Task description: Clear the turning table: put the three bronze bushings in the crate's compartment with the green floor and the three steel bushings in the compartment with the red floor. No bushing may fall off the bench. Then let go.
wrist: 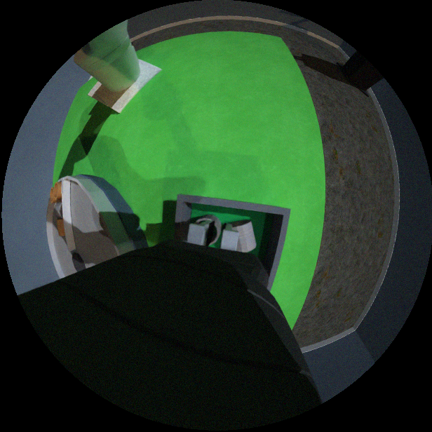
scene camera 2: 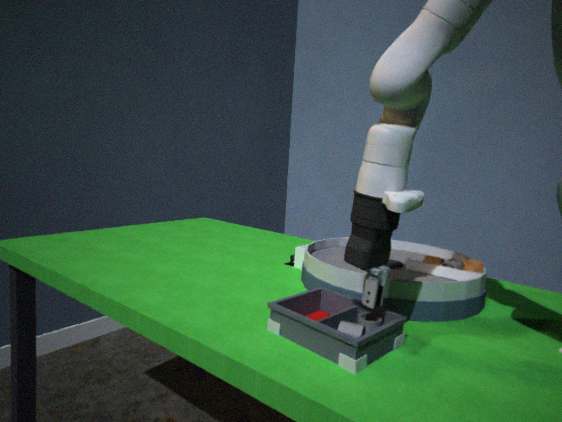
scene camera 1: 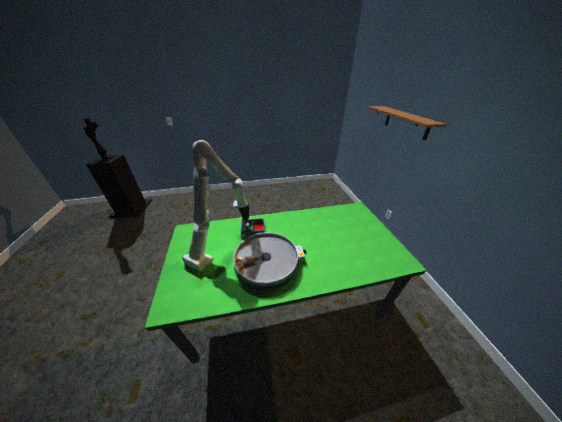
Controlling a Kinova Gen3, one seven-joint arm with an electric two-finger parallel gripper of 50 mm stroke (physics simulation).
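Pixels of known places: gripper, fingertip midpoint: (scene camera 2: 371, 304) (scene camera 1: 244, 223); arm's base, link origin: (scene camera 1: 197, 256).
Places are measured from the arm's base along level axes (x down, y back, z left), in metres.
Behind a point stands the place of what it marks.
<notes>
The grey crate (scene camera 1: 254, 233) @[x 0.022, y -0.373, z 0.237 m] (scene camera 2: 310, 345) @[x 0.030, y -0.348, z 0.375 m] (wrist: 235, 202) holds two steel bushings in its green-floored compartment. One steel bushing (scene camera 2: 371, 320) @[x 0.006, y -0.317, z 0.256 m] (wrist: 216, 222) stands upright; the other steel bushing (scene camera 2: 351, 328) @[x -0.002, y -0.306, z 0.328 m] (wrist: 247, 235) lies on its side. My gripper (scene camera 2: 375, 306) @[x -0.035, y -0.299, z 0.288 m] (wrist: 217, 231) is partly open above them, one fingertip over the upright bushing's opening and the other beside the lying one; nothing is gripped. The red floor (scene camera 1: 258, 226) @[x 0.033, y -0.399, z 0.331 m] (scene camera 2: 317, 315) @[x 0.033, y -0.429, z 0.271 m] shows no bushing in its visible part. On the turning table (scene camera 1: 280, 260) @[x -0.014, y -0.562, z -0.063 m] lie bronze bushings (scene camera 2: 433, 260) @[x -0.047, y -0.371, z -0.055 m] (wrist: 56, 191) and a steel bushing (scene camera 2: 454, 263) @[x -0.049, y -0.327, z -0.067 m] (wrist: 58, 208), partly hidden.
The turning table's raised rim stands close beside the crate. A light bar (wrist: 69, 220) crosses the disc beside the bushings. A small white box (scene camera 1: 300, 252) @[x -0.019, y -0.700, z -0.005 m] (scene camera 2: 299, 256) @[x 0.005, y -0.695, z 0.060 m] sits at the rim. The crate stands near the edge of the green bench (scene camera 1: 345, 240) @[x 0.039, y -1.072, z 0.149 m].
</notes>
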